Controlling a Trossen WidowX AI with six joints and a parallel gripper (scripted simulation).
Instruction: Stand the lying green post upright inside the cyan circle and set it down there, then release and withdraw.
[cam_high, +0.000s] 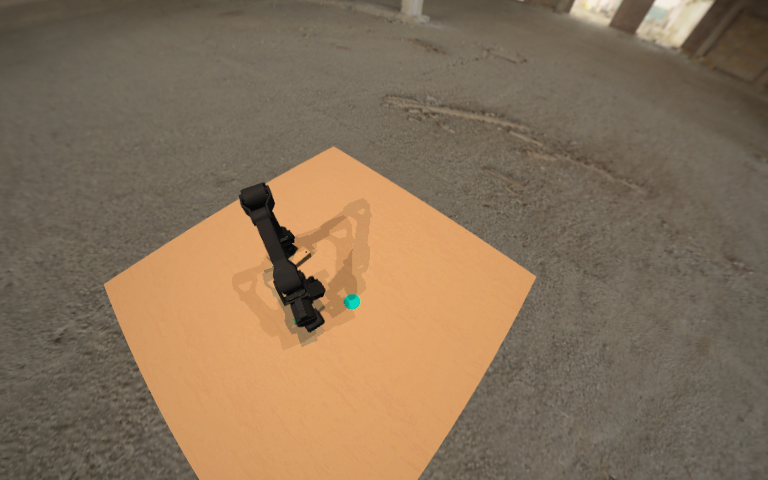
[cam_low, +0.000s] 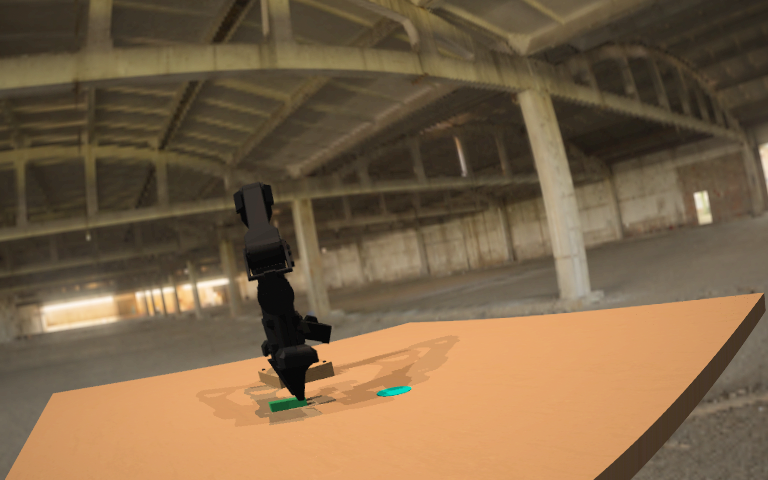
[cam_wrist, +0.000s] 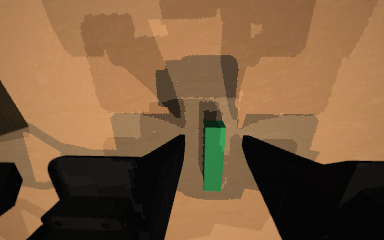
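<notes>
The cyan circle lies 10 cm ahead of my gripper tip, 13 cm to the left of it and 2 cm below it. Also, from my gripper tip: green post (1 cm behind, 2 cm to the right, 1 cm below).
</notes>
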